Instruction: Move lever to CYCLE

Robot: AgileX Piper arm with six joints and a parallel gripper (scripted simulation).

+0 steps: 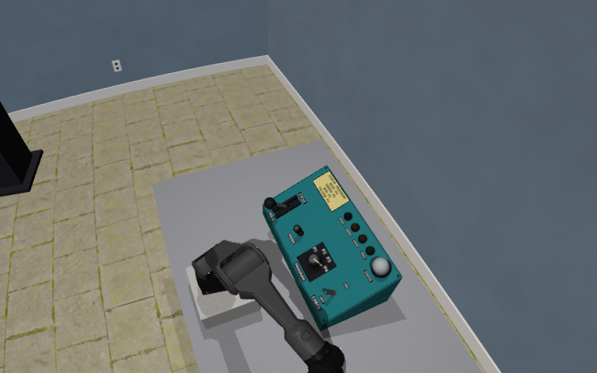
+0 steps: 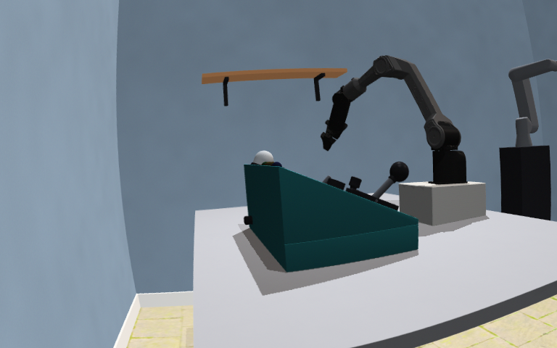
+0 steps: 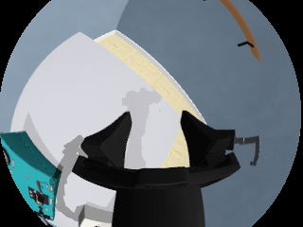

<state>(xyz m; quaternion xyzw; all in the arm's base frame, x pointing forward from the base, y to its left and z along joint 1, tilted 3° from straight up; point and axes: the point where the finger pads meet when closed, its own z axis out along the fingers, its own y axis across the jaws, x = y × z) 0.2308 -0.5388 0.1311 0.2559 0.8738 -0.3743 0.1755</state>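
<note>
Now: the mode knob 60 mm ahead of my hand, 660 mm to the left of it and 110 mm below it. Also, from my hand: rotary selector 90 mm ahead, 530 mm to the left, 110 mm below; then toggle switch 100 mm ahead, 420 mm to the left, 120 mm below; then teal sloped console 100 mm ahead, 600 mm to the left, 140 mm below.
</note>
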